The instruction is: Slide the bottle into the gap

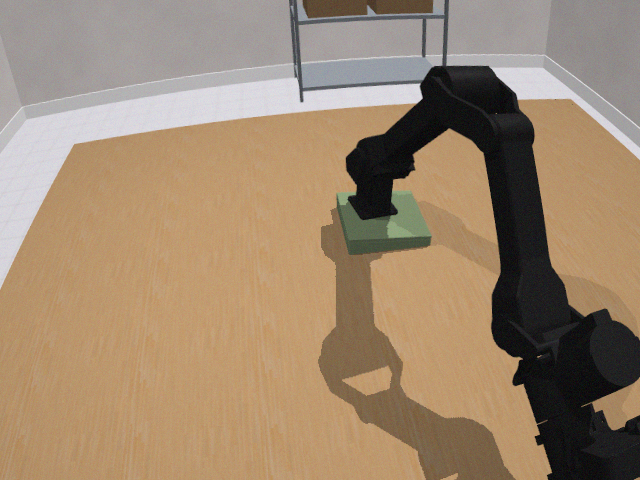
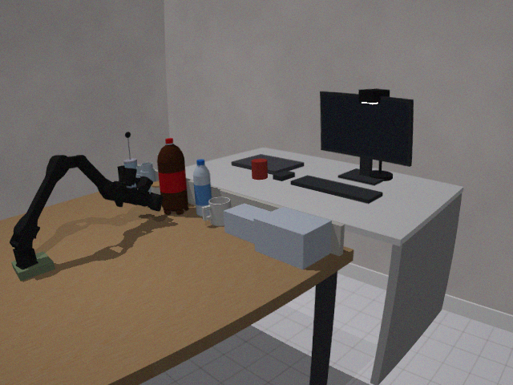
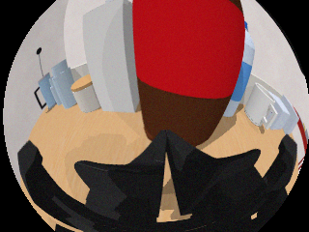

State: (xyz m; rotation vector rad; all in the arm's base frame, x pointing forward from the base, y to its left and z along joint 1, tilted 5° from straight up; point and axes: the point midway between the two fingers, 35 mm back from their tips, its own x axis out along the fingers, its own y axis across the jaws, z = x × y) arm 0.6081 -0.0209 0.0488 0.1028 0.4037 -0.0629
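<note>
Now: hand 80 mm short of the cola bottle, 30 mm to the left of it and 90 mm below it. Also, from my hand: water bottle 120 mm ahead, 160 mm to the right, 40 mm above; then jar 200 mm ahead, 270 mm to the left; then grey box 10 mm behind, 620 mm to the right, 10 mm below.
</note>
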